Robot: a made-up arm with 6 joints.
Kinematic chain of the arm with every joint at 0, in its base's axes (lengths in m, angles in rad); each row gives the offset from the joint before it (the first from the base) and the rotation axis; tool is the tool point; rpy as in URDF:
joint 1: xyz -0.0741 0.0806 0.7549 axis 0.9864 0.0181 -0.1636
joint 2: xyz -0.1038 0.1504 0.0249 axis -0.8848 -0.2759 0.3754
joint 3: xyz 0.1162 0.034 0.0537 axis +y
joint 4: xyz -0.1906 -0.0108 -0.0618 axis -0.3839 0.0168 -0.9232
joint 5: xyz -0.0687 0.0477 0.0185 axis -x
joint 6: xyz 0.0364 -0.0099 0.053 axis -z
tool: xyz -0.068 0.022 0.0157 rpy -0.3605 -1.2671 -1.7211
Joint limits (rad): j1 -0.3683..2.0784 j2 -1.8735..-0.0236 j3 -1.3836..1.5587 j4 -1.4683..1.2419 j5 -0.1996..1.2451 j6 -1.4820..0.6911
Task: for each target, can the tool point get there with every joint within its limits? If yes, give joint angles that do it. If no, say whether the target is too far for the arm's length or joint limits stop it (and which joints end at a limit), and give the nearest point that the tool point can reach.
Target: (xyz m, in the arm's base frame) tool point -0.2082 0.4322 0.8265
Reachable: yes | joints 0.1462 -0.7448 -0.8297 0.2084 1.1164 -0.7114
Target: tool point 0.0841 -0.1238 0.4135
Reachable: no: joint limits stop it (at a limit: joint 1, joint 3, joint 5) | nearest point -0.0448 -0.0952 0.5387 | short by 0.182 m
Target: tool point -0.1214 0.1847 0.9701
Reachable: yes | joints 0.1348 -1.5715 0.0417 0.8240 0.1330 0.4385
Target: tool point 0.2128 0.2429 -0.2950
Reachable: no: too far | nearest point -0.0877 0.2284 0.4399 | short by 0.794 m
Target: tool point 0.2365 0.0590 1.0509
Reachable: no: joint limits stop it (at a limit: joint 2, joint 3, joint 5) | nearest point 0.1184 0.0606 1.0225 | short by 0.121 m
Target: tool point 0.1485 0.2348 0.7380
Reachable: no: joint limits stop it (at a limit: joint 2, joint 3, joint 4, joint 5) | nearest point 0.0882 0.2740 0.7534 | short by 0.074 m
